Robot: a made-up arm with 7 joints.
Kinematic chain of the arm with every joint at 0, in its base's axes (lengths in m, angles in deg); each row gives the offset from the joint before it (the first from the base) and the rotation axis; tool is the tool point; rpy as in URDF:
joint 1: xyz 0 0 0.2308 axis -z
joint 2: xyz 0 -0.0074 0.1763 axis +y
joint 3: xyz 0 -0.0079 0.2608 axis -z
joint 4: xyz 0 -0.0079 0.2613 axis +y
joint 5: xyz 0 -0.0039 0.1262 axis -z
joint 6: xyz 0 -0.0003 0.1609 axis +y
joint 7: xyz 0 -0.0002 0.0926 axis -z
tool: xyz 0 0 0 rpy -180 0 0
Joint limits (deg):
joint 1: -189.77..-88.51
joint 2: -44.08..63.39
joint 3: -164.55..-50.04
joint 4: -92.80..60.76
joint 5: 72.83..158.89
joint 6: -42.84..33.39
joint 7: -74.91..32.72
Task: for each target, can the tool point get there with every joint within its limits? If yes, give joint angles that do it. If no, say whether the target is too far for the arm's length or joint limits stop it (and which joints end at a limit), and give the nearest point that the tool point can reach.
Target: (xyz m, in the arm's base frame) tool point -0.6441 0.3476 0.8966
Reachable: yes | joints -161.34 51.78 -125.77 -25.88 149.08 -30.76 -4.11
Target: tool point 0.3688 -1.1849 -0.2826
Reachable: no: too far | nearest point 0.2044 -0.6567 0.6410 | short by 1.077 m
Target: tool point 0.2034 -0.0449 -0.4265
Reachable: no: joint limits stop it (at a limit: joint 1, joint 2, joint 4, joint 5, joint 6) | nearest point 0.1213 0.5626 0.2976 | short by 0.949 m
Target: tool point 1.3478 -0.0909 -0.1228
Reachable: no: too far | nearest point 0.6938 -0.0468 0.6469 | short by 1.011 m
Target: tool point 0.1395 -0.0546 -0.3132
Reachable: no: joint limits stop it (at a limit: joint 1, joint 2, joint 4, joint 5, joint 6) | nearest point 0.1019 0.5651 0.2936 | short by 0.868 m
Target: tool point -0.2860 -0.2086 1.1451
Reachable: yes | joints -174.60 23.69 -92.97 42.09 104.28 -35.76 -62.59
